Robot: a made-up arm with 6 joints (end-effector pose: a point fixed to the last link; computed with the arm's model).
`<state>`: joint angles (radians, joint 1 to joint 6).
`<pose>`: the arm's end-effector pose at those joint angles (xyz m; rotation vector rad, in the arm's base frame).
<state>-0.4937 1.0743 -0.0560 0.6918 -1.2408 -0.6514</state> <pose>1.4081 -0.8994 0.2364 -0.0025 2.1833 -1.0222</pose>
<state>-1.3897 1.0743 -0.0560 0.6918 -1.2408 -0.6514</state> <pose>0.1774 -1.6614 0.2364 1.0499 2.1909 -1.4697</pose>
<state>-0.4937 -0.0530 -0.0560 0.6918 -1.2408 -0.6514</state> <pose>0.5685 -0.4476 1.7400 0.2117 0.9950 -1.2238</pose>
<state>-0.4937 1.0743 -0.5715 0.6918 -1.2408 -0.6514</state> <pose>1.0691 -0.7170 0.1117 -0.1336 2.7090 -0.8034</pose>
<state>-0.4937 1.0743 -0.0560 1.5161 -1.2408 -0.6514</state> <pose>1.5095 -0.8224 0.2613 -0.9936 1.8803 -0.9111</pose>
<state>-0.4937 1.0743 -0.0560 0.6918 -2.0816 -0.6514</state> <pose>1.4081 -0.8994 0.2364 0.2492 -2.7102 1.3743</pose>
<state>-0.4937 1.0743 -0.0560 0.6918 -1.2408 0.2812</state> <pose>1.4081 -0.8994 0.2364 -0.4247 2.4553 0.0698</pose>
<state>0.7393 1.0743 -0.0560 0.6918 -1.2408 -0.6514</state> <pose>1.3152 1.0304 0.2364 -1.1742 1.6530 -0.2793</pose>
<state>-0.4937 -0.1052 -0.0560 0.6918 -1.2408 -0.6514</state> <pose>0.4985 -0.4099 1.7751 0.2195 0.9396 -1.2256</pose>
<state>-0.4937 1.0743 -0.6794 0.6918 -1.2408 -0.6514</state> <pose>0.9937 -0.6764 0.1116 -0.1642 2.8160 -0.7450</pose>
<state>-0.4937 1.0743 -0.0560 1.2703 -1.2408 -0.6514</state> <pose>1.4854 -0.8538 0.2583 -0.7103 1.9990 -0.9579</pose>
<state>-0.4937 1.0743 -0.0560 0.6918 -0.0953 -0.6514</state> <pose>1.4081 -0.8994 0.2364 0.2288 1.1974 -0.4620</pose>
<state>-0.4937 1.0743 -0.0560 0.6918 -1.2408 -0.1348</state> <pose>1.4081 -0.8994 0.2364 -0.2394 2.3859 -0.4331</pose>
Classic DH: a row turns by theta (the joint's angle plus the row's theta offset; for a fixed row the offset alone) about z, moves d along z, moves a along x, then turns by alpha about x. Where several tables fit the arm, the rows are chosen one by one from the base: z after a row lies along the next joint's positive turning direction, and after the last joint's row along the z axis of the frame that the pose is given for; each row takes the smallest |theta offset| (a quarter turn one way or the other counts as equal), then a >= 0, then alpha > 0; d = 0 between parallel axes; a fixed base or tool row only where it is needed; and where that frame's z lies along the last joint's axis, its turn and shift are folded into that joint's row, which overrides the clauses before.
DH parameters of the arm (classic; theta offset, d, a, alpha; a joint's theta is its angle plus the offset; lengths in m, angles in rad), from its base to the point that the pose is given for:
joint 1: 0 0.234 0 -1.5708
joint 2: -1.5708 0 1.407 3.1416
joint 3: 0 0 0 -1.5708
joint 4: 0 -0.787 0 1.5708
joint 5: 0 0.162 0 -1.5708
joint 6: 1.5708 0 0 1.5708
tool (fixed): -1.5708 0 0 0

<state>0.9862 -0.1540 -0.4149 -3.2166 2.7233 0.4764</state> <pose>0.1675 0.5459 1.4331 -0.1420 0.6766 -2.0736</pose>
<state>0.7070 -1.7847 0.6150 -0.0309 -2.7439 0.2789</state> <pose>-1.3787 -1.3909 0.4708 -0.4112 0.2194 0.7592</pose>
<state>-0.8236 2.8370 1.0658 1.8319 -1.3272 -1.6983</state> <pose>0.3152 -0.2787 -1.9106 -0.6210 1.7412 -1.3869</pose>
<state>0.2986 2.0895 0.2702 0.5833 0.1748 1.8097</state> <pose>1.1053 0.1987 -1.2483 -1.8114 0.4266 2.0849</pose>
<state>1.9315 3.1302 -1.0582 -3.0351 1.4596 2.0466</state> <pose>-0.0227 -0.3963 -0.4829 1.3594 0.6364 1.8776</pose>
